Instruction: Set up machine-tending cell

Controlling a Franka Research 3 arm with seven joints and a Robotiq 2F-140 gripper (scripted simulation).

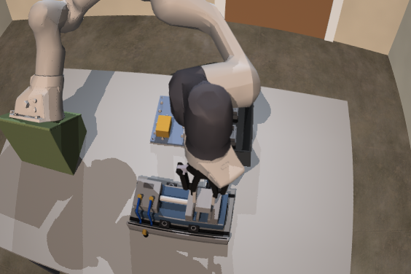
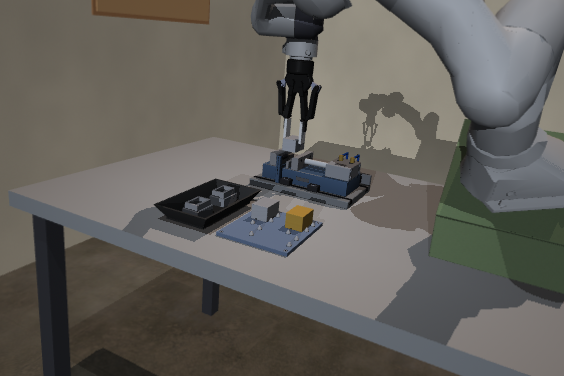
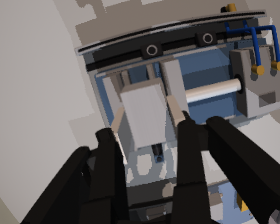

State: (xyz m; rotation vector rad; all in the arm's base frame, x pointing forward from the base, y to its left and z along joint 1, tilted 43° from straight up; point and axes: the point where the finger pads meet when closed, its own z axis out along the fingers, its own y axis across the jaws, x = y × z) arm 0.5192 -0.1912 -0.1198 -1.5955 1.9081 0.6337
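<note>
Right now the blue vise is 70 mm behind my hand, 10 mm to the left of it and 120 mm below it. Round my hand: brass blank 130 mm behind, 310 mm to the left, 130 mm below; aluminium blank 40 mm behind, 300 mm to the left, 130 mm below.
</note>
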